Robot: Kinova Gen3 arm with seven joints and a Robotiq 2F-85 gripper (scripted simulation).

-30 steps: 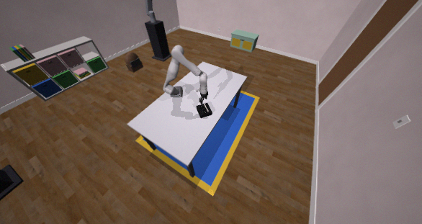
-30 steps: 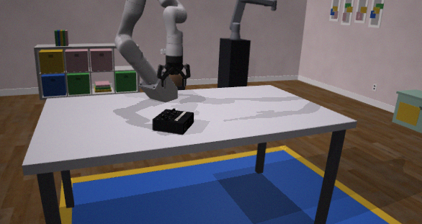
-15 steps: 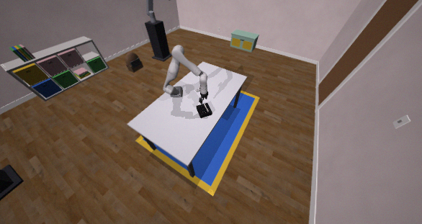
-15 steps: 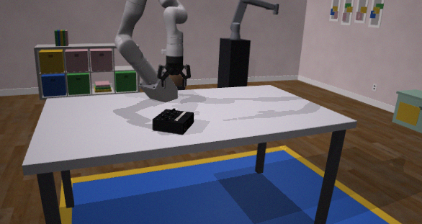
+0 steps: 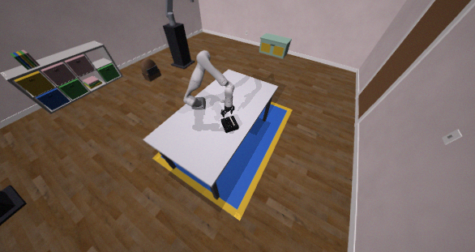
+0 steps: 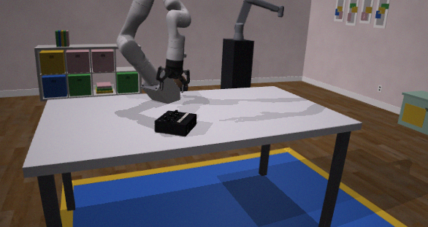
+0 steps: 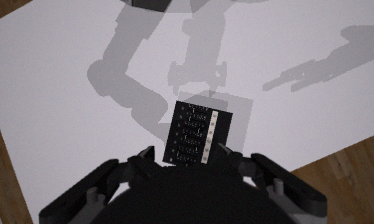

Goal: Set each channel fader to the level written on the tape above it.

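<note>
Now: hand 60 mm short of the master fader cap, 40 mm to the left of it and 120 mm above it.
</note>
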